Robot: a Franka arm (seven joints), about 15 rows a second.
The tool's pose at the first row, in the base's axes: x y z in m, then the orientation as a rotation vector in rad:
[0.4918, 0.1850, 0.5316, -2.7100, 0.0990, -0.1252]
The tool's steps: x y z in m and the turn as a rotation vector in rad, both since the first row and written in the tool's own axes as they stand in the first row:
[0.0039, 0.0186, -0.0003, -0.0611, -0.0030, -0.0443]
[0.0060, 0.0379, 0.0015, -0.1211, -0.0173, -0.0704]
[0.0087, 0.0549, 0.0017, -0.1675, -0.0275, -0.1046]
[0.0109, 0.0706, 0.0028, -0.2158, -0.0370, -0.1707]
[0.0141, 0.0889, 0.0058, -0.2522, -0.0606, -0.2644]
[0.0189, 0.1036, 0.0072, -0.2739, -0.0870, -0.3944]
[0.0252, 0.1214, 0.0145, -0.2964, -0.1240, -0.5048]
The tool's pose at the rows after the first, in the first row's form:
[0.4947, 0.1676, 0.5244, -2.7742, 0.0426, -0.1333]
[0.4960, 0.1507, 0.5149, -2.8359, 0.0061, -0.1201]
[0.4978, 0.1351, 0.5078, -2.8836, -0.0425, -0.1150]
[0.4994, 0.1211, 0.5004, -2.9321, -0.1381, -0.1206]
[0.5019, 0.1054, 0.4903, -2.9639, -0.2808, -0.1144]
[0.5061, 0.0922, 0.4833, -2.9688, -0.4793, -0.1154]
[0.5122, 0.0785, 0.4697, -2.9670, -0.6540, -0.0942]

